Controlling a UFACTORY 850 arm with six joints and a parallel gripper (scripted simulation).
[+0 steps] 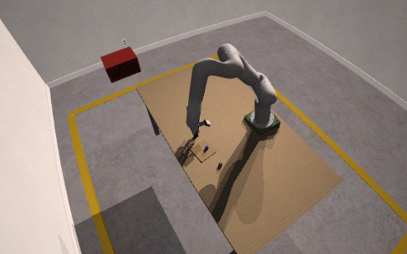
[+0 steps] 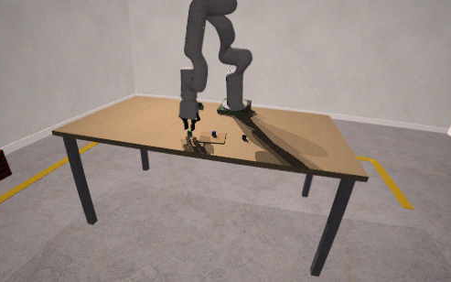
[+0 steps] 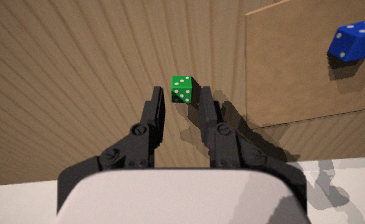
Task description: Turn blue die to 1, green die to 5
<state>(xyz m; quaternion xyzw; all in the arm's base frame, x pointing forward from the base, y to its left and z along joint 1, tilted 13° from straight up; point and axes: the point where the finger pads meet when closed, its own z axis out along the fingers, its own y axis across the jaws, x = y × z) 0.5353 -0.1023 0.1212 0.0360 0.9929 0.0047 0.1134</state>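
Now: hand 4 cm above the green die. The rest, counted from my hand: mat 1 cm behind, 14 cm to the left, 4 cm below; black die 6 cm behind, 30 cm to the left, 4 cm below; blue die 4 cm behind, 13 cm to the left, 3 cm below.
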